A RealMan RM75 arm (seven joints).
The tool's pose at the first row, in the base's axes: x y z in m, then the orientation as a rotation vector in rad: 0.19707, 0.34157, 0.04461, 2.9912, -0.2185, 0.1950
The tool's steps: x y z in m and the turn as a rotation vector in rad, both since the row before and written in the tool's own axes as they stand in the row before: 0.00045, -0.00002, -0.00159, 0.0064, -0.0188, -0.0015; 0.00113, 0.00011, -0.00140, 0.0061, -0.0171, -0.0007; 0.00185, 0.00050, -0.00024, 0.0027, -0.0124, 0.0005; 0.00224, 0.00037, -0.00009, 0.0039, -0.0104, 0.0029; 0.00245, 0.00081, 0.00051, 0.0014, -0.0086, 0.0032; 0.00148, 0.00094, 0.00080, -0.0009, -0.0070, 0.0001; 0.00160, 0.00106, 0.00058, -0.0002, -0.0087, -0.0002; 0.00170, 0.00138, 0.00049, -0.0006, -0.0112, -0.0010; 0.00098, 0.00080, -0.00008, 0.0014, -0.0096, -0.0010; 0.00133, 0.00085, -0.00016, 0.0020, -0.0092, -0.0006; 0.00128, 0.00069, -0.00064, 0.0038, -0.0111, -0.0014; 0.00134, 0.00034, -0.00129, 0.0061, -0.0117, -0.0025; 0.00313, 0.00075, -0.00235, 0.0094, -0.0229, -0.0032; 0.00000, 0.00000, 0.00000, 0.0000, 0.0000, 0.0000; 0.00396, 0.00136, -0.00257, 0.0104, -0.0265, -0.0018
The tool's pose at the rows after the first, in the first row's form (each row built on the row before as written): 0.19733, 0.34176, 0.04623, 3.0006, -0.2180, 0.1678; 0.19828, 0.34169, 0.04776, 3.0091, -0.2186, 0.1430; 0.20001, 0.34097, 0.04824, 3.0134, -0.2205, 0.1248; 0.20216, 0.34030, 0.04857, 3.0184, -0.2259, 0.1100; 0.20449, 0.33909, 0.04835, 3.0206, -0.2315, 0.0975; 0.20585, 0.33786, 0.04776, 3.0205, -0.2323, 0.0868; 0.20729, 0.33651, 0.04740, 3.0213, -0.2328, 0.0736; 0.20877, 0.33484, 0.04716, 3.0219, -0.2323, 0.0565; 0.20961, 0.33392, 0.04737, 3.0243, -0.2317, 0.0421; 0.21079, 0.33290, 0.04767, 3.0272, -0.2317, 0.0284; 0.21194, 0.33210, 0.04841, 3.0320, -0.2307, 0.0119; 0.21321, 0.33169, 0.04975, 3.0392, -0.2282, -0.0053; 0.21622, 0.33070, 0.05217, 3.0503, -0.2257, -0.0394; 0.21622, 0.33070, 0.05217, 3.0503, -0.2257, -0.0394; 0.22002, 0.32898, 0.05477, 3.0619, -0.2257, -0.0791
